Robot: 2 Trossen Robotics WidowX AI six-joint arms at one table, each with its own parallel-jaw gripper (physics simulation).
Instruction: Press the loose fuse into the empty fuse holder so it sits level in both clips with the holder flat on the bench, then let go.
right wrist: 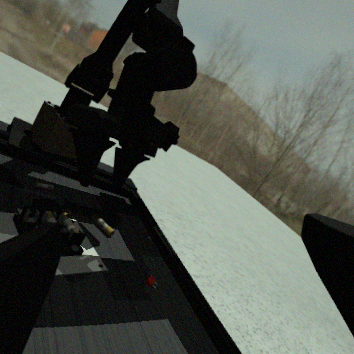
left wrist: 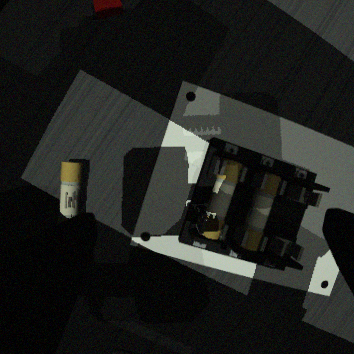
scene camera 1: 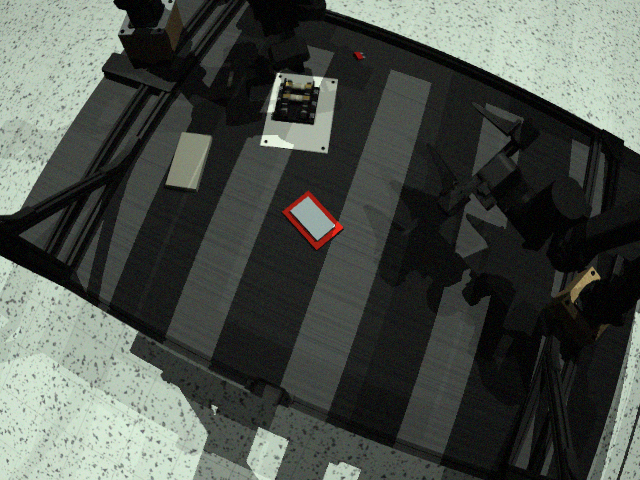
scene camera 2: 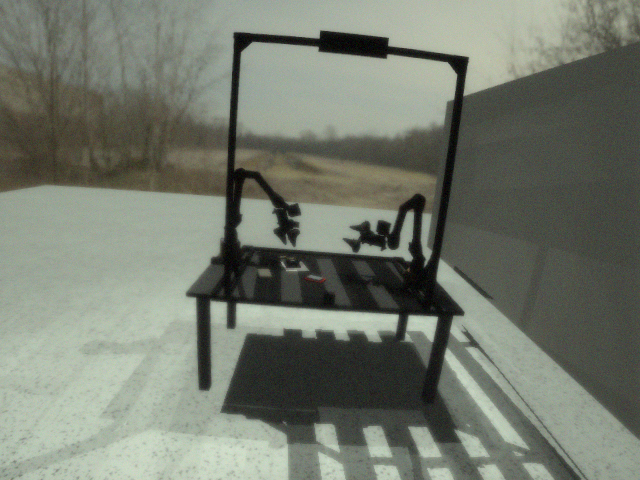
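Pixels of known places: left gripper, fingertip midpoint: (right wrist: 100,187) (left wrist: 210,222) (scene camera 2: 290,245); right gripper, fingertip midpoint: (right wrist: 183,230) (scene camera 1: 449,123) (scene camera 2: 346,232); left arm's base, link origin: (scene camera 1: 146,16); right arm's base, link origin: (scene camera 1: 593,304) (scene camera 2: 416,271).
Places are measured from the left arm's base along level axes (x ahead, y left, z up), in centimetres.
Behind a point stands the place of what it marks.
Observation:
The black fuse holder (scene camera 1: 295,114) @(x 32.4, y -16.6, z -9.7 cm) (left wrist: 287,220) @(x 32.0, y -16.9, z -9.7 cm) lies on a white plate (scene camera 1: 299,143) @(x 33.8, y -22.4, z -10.6 cm) (left wrist: 235,117) @(x 38.3, y -11.2, z -10.7 cm). Two of its stations carry fuses; the clips of the third, at the right in the left wrist view, are empty. A loose cream fuse (left wrist: 69,195) @(x 29.9, y -1.5, z -9.5 cm) (right wrist: 105,226) @(x 30.7, y -1.7, z -9.7 cm) with gold ends lies beside the plate, its lower end hidden in the left wrist view; a smaller fuse-like piece (scene camera 1: 230,78) @(x 18.4, y -8.8, z -9.9 cm) (right wrist: 44,186) @(x 18.7, y -8.9, z -10.2 cm) lies farther off. My left gripper (scene camera 2: 287,243) @(x 31.9, y -8.9, z -1.1 cm) (left wrist: 210,222) @(x 31.9, y -8.9, z -1.1 cm) (right wrist: 100,187) @(x 31.9, y -8.9, z -1.1 cm) is open and empty above the holder area. My right gripper (scene camera 1: 452,126) @(x 56.1, y -27.8, z 11.2 cm) (scene camera 2: 347,234) @(x 56.1, y -27.8, z 11.2 cm) is open and empty, well away on the right.
A beige block (scene camera 1: 187,161) @(x 13.8, y -28.2, z -9.4 cm) (scene camera 2: 264,272) @(x 13.9, y -27.9, z -9.3 cm) lies left of the plate. A red-edged rectangle with a pale top (scene camera 1: 312,219) @(x 37.6, y -37.2, z -9.4 cm) (scene camera 2: 315,279) @(x 37.1, y -39.0, z -9.8 cm) lies mid-table. A small red part (scene camera 1: 359,55) @(x 43.7, y 0.0, z -10.3 cm) (left wrist: 107,7) @(x 43.1, y -0.3, z -10.0 cm) (right wrist: 151,281) @(x 43.8, y -0.2, z -10.3 cm) lies near the far edge. Frame rails run along the table sides.

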